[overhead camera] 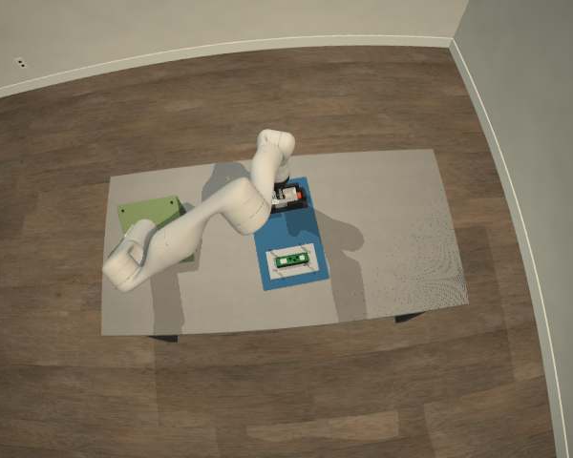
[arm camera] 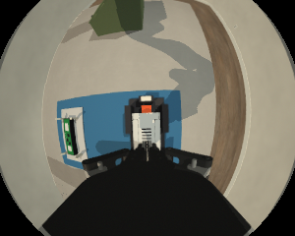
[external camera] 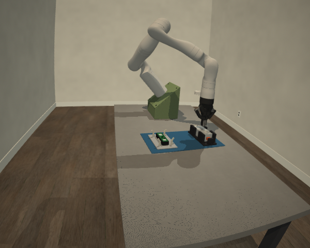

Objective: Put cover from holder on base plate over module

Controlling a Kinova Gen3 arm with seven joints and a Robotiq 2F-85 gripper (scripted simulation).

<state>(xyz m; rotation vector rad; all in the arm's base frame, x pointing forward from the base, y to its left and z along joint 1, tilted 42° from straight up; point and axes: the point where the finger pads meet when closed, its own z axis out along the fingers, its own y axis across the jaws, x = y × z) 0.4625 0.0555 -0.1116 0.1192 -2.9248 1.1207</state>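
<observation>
Right now my hand is 6 cm above the white cover.
</observation>
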